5 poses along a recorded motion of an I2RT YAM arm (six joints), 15 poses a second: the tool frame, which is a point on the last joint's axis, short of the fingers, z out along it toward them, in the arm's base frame.
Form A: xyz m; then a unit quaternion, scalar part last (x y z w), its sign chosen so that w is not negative.
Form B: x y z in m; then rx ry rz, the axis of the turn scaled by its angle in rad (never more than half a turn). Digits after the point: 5 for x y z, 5 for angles.
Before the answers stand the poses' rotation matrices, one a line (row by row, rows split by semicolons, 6 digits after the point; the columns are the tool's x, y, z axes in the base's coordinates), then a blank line. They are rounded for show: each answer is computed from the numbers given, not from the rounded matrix.
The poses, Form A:
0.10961 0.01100 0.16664 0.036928 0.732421 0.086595 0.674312
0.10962 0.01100 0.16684 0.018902 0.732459 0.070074 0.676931
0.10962 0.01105 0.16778 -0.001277 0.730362 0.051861 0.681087
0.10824 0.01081 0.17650 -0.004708 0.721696 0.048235 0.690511
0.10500 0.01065 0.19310 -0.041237 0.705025 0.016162 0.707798
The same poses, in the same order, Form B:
-0.087879 -0.062690 0.994157; 0.170878 0.982275 0.077046; -0.981365 0.176650 -0.075609
-0.082814 -0.067181 0.994298; 0.122560 0.989465 0.077062; -0.989000 0.128243 -0.073708
-0.072237 -0.072509 0.994748; 0.068778 0.994618 0.077494; -0.995013 0.074015 -0.066861
-0.046344 -0.073409 0.996225; 0.059818 0.995302 0.076124; -0.997133 0.063120 -0.041735
0.005357 -0.081025 0.996698; -0.035267 0.996077 0.081164; -0.999364 -0.035586 0.002478

0.10961 0.01100 0.16664 0.08309 1.64797 0.19484
0.10962 0.01100 0.16684 0.04249 1.64636 0.15751
0.10962 0.01105 0.16778 -0.00287 1.63897 0.11638
0.10824 0.01081 0.17650 -0.01053 1.61357 0.10784
0.10500 0.01065 0.19310 -0.09158 1.56575 0.03589

